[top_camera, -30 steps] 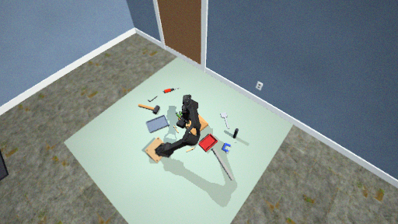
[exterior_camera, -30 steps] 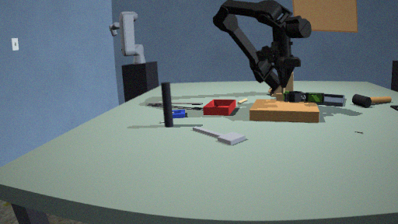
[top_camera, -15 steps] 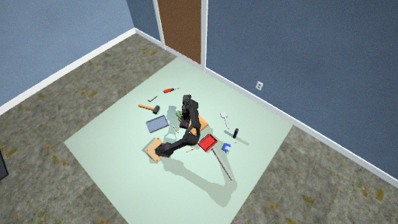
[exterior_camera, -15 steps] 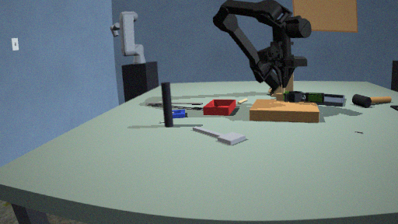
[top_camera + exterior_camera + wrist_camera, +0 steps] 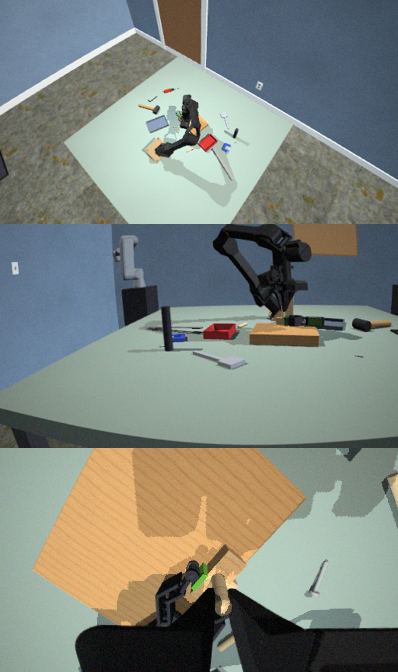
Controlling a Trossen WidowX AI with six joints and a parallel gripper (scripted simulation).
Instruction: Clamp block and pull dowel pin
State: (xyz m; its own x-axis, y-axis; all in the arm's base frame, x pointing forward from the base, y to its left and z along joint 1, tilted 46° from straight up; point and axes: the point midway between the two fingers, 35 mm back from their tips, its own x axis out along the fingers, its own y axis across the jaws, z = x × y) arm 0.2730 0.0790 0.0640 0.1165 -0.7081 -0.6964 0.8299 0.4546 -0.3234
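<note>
Now: the dowel pin 40 mm below my hand. From my hand the other things lie so: wooden board: 100 mm below, 60 mm ahead; then screw: 110 mm behind, 100 mm below, 40 mm to the right; then small wooden block: 70 mm below.
</note>
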